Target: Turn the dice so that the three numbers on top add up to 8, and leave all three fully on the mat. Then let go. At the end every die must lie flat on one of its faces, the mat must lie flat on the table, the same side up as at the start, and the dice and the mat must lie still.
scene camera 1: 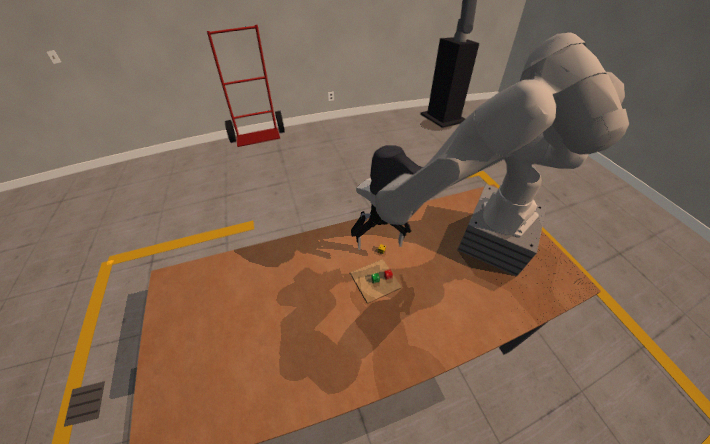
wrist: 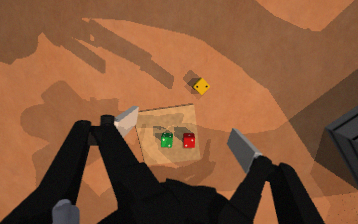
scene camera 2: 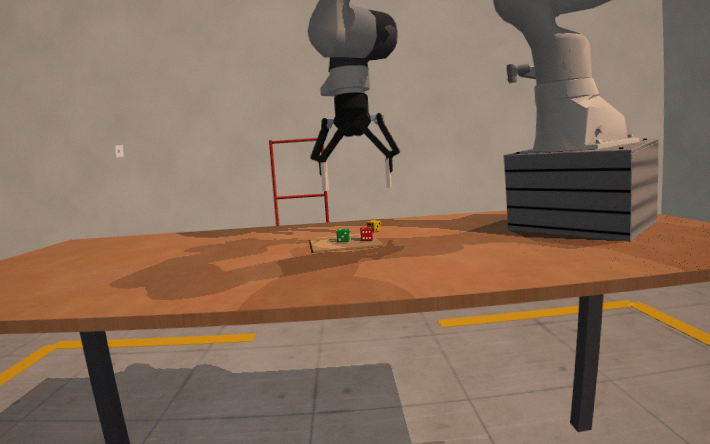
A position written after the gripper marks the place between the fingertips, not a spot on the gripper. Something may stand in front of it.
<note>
In view: the gripper [scene camera 2: 356, 189].
The gripper shows as well in scene camera 1 [scene camera 1: 379, 245] and in the wrist view [wrist: 184, 125].
</note>
